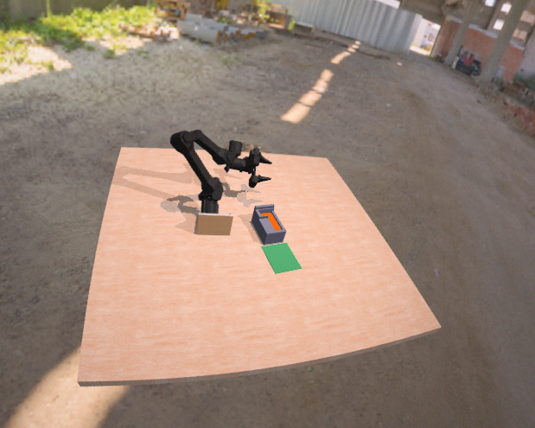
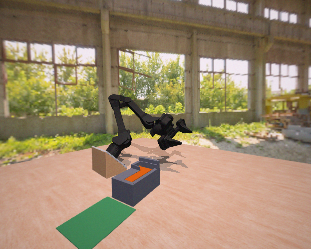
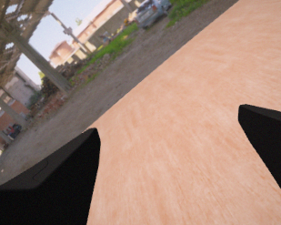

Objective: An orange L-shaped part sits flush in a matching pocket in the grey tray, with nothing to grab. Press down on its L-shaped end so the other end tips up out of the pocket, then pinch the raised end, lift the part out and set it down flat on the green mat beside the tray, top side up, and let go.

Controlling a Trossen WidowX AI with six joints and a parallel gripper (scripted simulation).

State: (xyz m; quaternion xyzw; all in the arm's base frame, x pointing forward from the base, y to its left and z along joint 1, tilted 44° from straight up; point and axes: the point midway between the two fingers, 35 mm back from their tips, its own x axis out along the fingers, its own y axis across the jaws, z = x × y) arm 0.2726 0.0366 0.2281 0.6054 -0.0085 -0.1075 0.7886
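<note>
My gripper tip is 230 mm to the left of the orange L-shaped part, 100 mm above it and 80 mm past it. Round my gripper tip: green mat: 400 mm to the right, 170 mm below, 70 mm behind.
</note>
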